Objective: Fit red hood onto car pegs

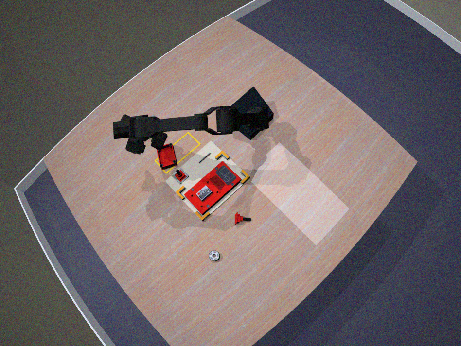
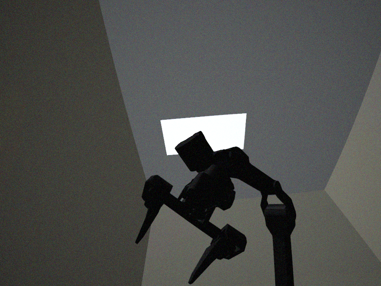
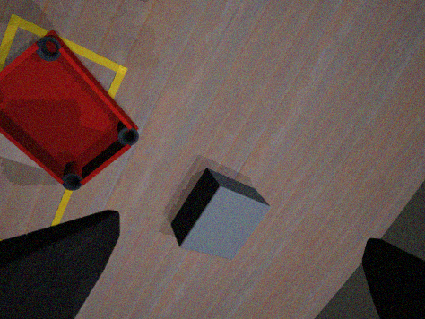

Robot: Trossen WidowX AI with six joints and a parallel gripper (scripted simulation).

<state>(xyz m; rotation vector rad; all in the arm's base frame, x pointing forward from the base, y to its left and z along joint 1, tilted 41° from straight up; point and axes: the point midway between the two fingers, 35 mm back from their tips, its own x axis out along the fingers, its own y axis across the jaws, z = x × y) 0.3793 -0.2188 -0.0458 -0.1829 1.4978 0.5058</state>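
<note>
Now: the red hood 16 cm below my gripper tip, 6 cm to the left of it and 3 cm behind it. The rest, counted from my gripper tip: grey engine block: 30 cm to the left, 14 cm below, 4 cm behind.
</note>
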